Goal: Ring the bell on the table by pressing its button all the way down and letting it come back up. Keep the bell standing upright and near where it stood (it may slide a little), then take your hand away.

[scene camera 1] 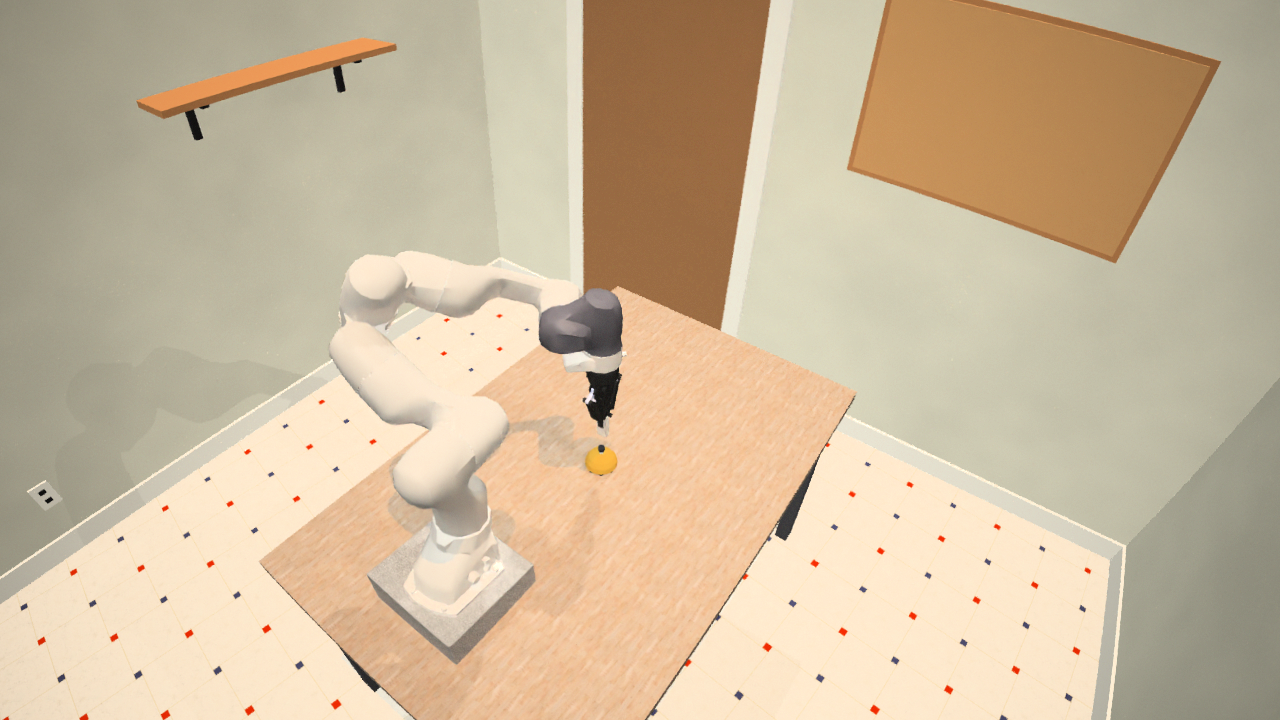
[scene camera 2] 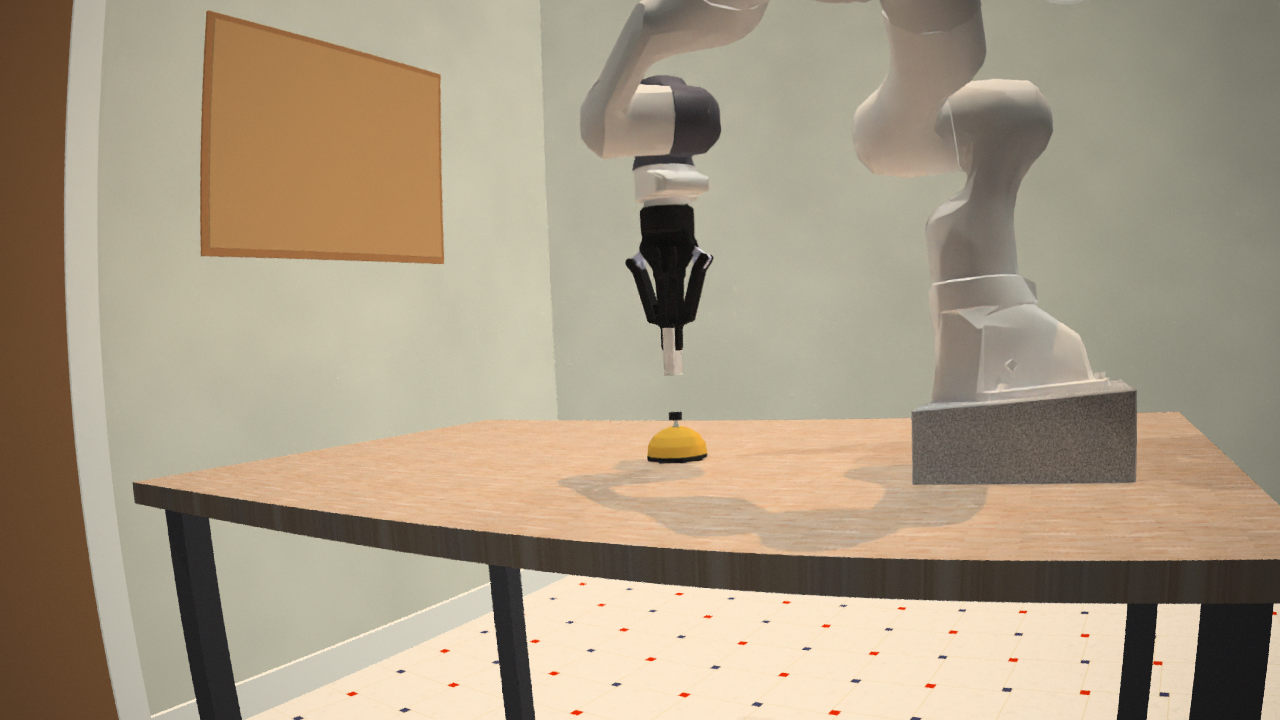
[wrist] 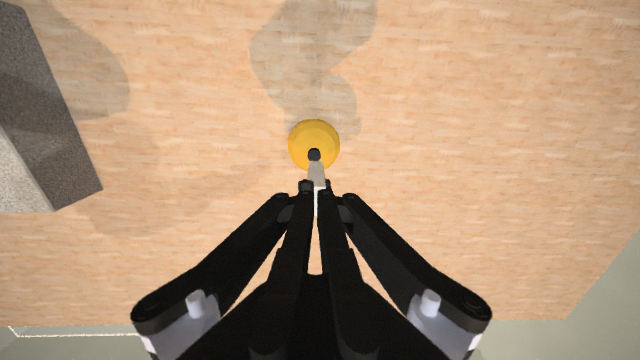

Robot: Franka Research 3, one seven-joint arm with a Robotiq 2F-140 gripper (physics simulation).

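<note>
A yellow domed bell [scene camera 1: 601, 462] [scene camera 2: 677, 445] [wrist: 307, 137] stands upright on the wooden table [scene camera 1: 698, 501] [scene camera 2: 358, 483] [wrist: 475, 125]. Its small black button [scene camera 1: 601, 447] [scene camera 2: 674, 415] [wrist: 314, 154] sits up on a short stem at the top of the dome. My gripper [scene camera 1: 603, 428] [scene camera 2: 673, 362] [wrist: 315, 172] is shut with nothing between its fingers and points straight down. Its pale fingertips are above the button, with a visible gap between them and it in the second scene view. In the wrist view the tips end right beside the button.
The arm's grey block base [scene camera 1: 452, 617] [scene camera 2: 1024, 438] [wrist: 50, 120] stands on the table, to the right of the bell in the second scene view. A cork board [scene camera 1: 1029, 125] [scene camera 2: 324, 138] and a shelf [scene camera 1: 268, 76] hang on the walls, away from the arm.
</note>
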